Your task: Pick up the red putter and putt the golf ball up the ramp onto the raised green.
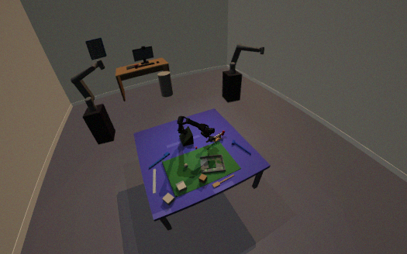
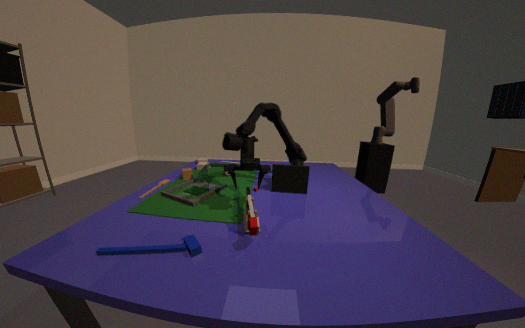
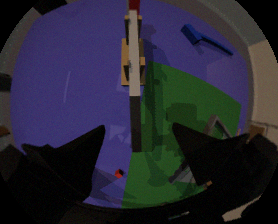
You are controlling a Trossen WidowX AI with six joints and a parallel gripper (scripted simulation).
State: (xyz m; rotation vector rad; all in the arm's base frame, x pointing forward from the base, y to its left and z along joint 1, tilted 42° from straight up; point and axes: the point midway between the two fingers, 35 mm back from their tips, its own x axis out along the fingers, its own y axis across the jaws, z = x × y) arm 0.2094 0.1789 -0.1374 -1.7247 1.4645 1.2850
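My gripper tip is now 100 mm to the right of the red putter, 40 mm past it and 20 mm above it. From my gripper tip the other things lie so: grey frame (290 mm ahead, 70 mm below, 60 mm to the right); blue putter (330 mm to the left, 190 mm ahead, 60 mm below); red marker (160 mm to the right, 70 mm below).
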